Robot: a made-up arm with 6 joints. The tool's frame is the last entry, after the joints.
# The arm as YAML. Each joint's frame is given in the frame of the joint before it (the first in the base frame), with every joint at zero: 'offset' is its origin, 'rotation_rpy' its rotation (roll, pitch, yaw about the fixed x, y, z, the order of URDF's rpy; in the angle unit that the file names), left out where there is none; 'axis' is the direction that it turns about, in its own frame. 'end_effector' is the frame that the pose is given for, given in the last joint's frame.
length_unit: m
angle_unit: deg
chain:
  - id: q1
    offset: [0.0, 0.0, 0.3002]
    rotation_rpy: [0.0, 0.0, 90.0]
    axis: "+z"
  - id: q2
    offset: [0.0, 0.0, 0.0]
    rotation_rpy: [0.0, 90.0, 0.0]
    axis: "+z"
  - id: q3
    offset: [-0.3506, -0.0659, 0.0]
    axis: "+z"
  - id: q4
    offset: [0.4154, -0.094, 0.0]
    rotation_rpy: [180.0, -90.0, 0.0]
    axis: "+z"
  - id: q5
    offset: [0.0, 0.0, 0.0]
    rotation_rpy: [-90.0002, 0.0, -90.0]
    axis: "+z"
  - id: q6
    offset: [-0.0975, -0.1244, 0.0]
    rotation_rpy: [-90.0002, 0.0, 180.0]
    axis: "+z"
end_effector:
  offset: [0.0, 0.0, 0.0]
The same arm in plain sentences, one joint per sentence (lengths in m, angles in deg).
The arm has six revolute joints in a row. What follows holds with every joint at zero, and every direction is one of the base frame's. The first joint lies 0.3002 m along +z from the base frame's origin and rotates about +z. The second joint lies at the same point as the first joint and rotates about +y. The third joint lies 0.0659 m along +x and 0.3506 m along +z from the second joint and rotates about +y. The fourth joint lies 0.094 m along +x and 0.4154 m along -z from the third joint and rotates about -z. The fifth joint lies at the same point as the fourth joint and rotates about +y. The sixth joint lies 0.0975 m along +x and 0.1244 m along -z from the fifth joint and rotates about -z. The tool frame, which is the frame that the pose is given for, lies at the same point as the sixth joint; its axes are the base frame's turned by roll 180, pitch 0 and yaw 0 deg (as in URDF: about the fixed x, then y, then z).
